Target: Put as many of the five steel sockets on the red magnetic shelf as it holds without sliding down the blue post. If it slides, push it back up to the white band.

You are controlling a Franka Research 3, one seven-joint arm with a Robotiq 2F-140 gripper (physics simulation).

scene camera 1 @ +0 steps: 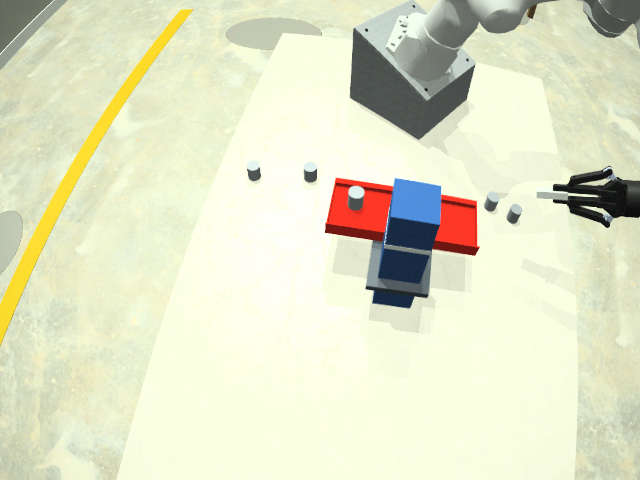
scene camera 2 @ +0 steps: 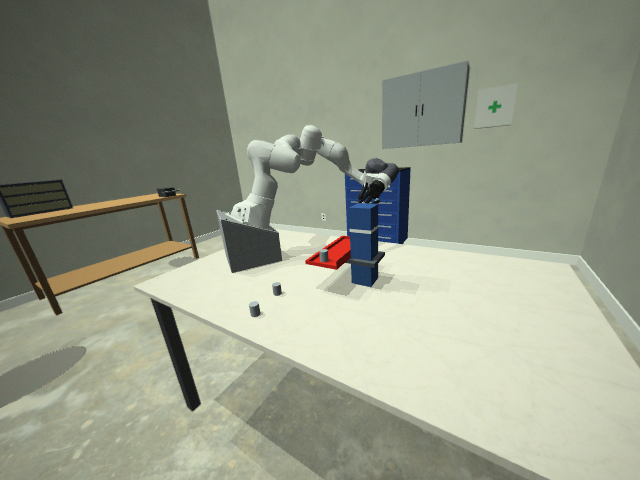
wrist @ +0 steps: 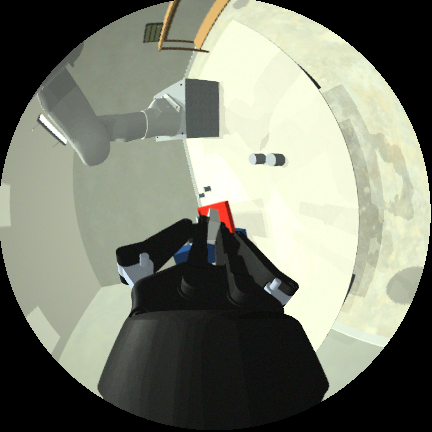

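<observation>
The red shelf (scene camera 1: pixel 457 224) (scene camera 2: pixel 339 251) (wrist: pixel 223 212) sits low on the blue post (scene camera 1: pixel 414 206) (scene camera 2: pixel 363 245), well below the white band (scene camera 2: pixel 363 230). One steel socket (scene camera 1: pixel 355 198) (scene camera 2: pixel 323 255) stands on the shelf's left part in scene camera 1. Two sockets (scene camera 1: pixel 253 171) (scene camera 1: pixel 310 172) (scene camera 2: pixel 254 308) (scene camera 2: pixel 276 288) stand on the table left of the shelf. Two more sockets (scene camera 1: pixel 491 201) (scene camera 1: pixel 513 213) (wrist: pixel 257 159) (wrist: pixel 276 160) stand to its right. My gripper (scene camera 1: pixel 545 195) (wrist: pixel 210 216) is shut and empty, pointing sideways toward the shelf, right of the right-hand sockets in scene camera 1.
A dark grey bracket (scene camera 1: pixel 373 268) (scene camera 2: pixel 379 259) surrounds the post under the shelf. The arm's grey base block (scene camera 1: pixel 385 85) (scene camera 2: pixel 253 253) (wrist: pixel 202 107) stands on the table (scene camera 1: pixel 258 361) (scene camera 2: pixel 465 335) behind the shelf. A wooden bench (scene camera 2: pixel 103 206) and a blue drawer cabinet (scene camera 2: pixel 403 206) are beyond the table.
</observation>
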